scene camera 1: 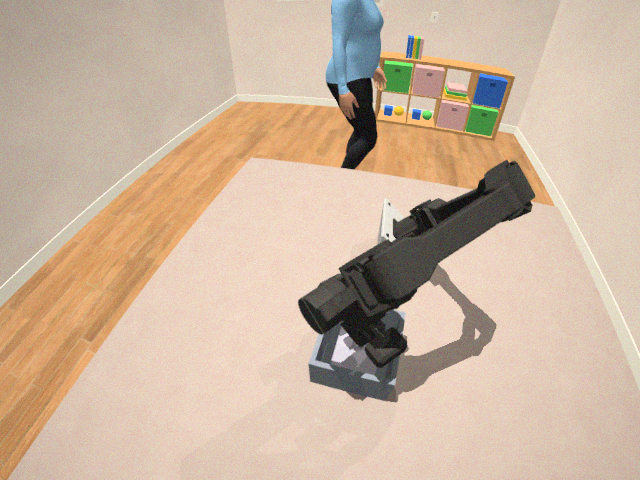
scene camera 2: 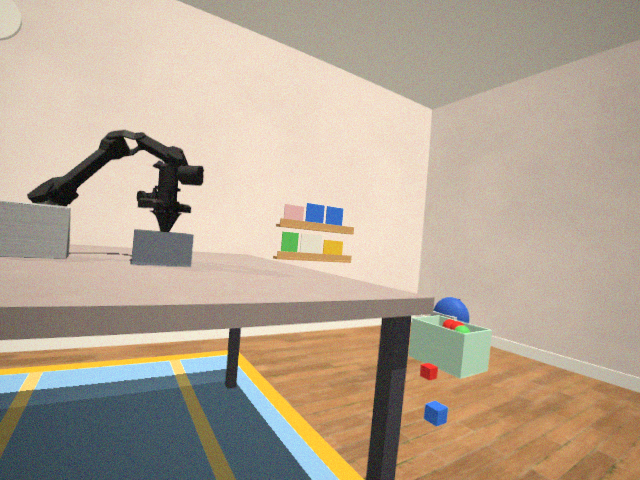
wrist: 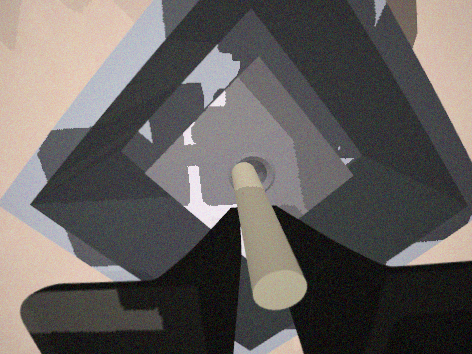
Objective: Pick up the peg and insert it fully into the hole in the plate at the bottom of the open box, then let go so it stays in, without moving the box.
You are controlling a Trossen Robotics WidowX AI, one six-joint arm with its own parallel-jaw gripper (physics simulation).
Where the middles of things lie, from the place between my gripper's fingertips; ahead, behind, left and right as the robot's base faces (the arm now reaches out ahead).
My gripper is now 40 mm above the grey-blue box (scene camera 1: 379,386) and 10 mm to the right of it. Round my hand: round peg (wrist: 277,282): 10 mm to the left, 10 mm behind, 10 mm above; then plate (scene camera 1: 347,354): 60 mm below, 10 mm to the left.
